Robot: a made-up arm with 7 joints. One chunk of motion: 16 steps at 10 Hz.
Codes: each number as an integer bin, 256 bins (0 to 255) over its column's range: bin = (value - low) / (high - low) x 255, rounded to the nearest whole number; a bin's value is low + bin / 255 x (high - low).
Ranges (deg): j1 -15..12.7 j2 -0.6..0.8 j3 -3.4..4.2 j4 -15.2..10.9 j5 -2.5..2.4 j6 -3.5..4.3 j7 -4.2..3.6
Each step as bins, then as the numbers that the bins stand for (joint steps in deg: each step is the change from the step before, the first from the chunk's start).
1 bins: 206 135 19 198 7 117 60
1 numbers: 7.377 0.141 -2.834 5.066 -2.365 0.079 -2.365
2 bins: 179 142 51 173 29 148 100
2 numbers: 4.444 0.180 -1.880 2.507 -1.943 1.027 -1.141
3 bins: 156 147 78 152 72 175 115
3 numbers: 1.946 0.207 -1.075 0.358 -1.116 1.853 -0.682
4 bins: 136 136 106 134 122 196 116
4 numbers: -0.227 0.147 -0.241 -1.485 -0.156 2.495 -0.652
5 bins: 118 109 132 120 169 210 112
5 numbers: -2.182 -0.002 0.534 -2.918 0.747 2.924 -0.774
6 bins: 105 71 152 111 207 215 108
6 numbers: -3.594 -0.210 1.130 -3.839 1.478 3.076 -0.896
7 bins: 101 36 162 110 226 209 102
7 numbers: -4.029 -0.402 1.428 -3.941 1.843 2.893 -1.080
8 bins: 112 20 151 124 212 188 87
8 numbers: -2.834 -0.490 1.100 -2.508 1.574 2.251 -1.539
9 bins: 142 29 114 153 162 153 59
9 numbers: 0.425 -0.441 -0.002 0.460 0.613 1.180 -2.395
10 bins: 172 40 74 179 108 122 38
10 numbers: 3.684 -0.380 -1.195 3.121 -0.425 0.232 -3.038
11 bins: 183 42 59 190 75 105 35
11 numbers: 4.879 -0.369 -1.642 4.247 -1.059 -0.288 -3.129
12 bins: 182 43 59 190 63 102 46
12 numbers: 4.770 -0.364 -1.642 4.247 -1.289 -0.380 -2.793
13 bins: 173 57 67 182 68 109 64
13 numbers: 3.793 -0.287 -1.403 3.428 -1.193 -0.166 -2.242
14 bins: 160 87 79 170 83 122 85
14 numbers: 2.380 -0.122 -1.045 2.200 -0.905 0.232 -1.600
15 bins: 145 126 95 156 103 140 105
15 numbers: 0.751 0.092 -0.569 0.767 -0.521 0.782 -0.988
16 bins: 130 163 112 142 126 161 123
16 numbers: -0.878 0.295 -0.062 -0.666 -0.079 1.425 -0.438
